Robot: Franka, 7 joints.
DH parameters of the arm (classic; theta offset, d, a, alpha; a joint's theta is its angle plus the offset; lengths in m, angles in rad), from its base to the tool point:
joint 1: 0 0.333 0 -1.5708
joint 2: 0 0 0 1.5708
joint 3: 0 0.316 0.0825 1.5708
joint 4: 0 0 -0.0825 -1.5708
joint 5: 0 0.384 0 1.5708
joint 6: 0 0 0.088 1.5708
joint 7: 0 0.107 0 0
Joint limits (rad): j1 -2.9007..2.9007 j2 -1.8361..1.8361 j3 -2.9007..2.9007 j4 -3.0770..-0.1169 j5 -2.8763..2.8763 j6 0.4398..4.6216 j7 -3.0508..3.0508
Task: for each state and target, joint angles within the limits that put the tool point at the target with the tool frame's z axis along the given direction. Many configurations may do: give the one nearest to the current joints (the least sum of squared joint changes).
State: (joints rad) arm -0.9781 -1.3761 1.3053 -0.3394 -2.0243 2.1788 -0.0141
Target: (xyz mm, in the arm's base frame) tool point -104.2 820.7 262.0 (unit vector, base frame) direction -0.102 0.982 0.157
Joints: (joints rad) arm -1.0170 -1.6613 1.4317 -0.6169 -2.2103 2.9219 -0.0141
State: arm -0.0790 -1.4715 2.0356 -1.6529 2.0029 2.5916 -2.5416
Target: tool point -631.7 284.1 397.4 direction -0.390 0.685 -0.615
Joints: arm 0.6542 -1.4945 1.4984 -1.6957 1.4783 2.4169 -2.5416
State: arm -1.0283 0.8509 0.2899 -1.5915 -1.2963 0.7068 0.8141
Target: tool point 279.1 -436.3 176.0 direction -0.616 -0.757 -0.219
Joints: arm -1.2559 0.4891 0.4281 -2.2306 -1.7250 1.6777 0.8141
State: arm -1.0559 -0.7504 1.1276 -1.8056 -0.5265 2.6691 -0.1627
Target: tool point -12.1 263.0 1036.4 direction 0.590 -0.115 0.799
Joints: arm -0.6175 -1.0807 0.3118 -1.5501 -0.4362 3.0004 -0.1627
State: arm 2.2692 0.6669 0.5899 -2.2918 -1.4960 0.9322 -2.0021
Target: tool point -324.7 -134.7 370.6 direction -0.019 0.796 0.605
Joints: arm 2.7797 0.1397 1.1470 -2.5261 -1.3573 0.5335 -2.0021
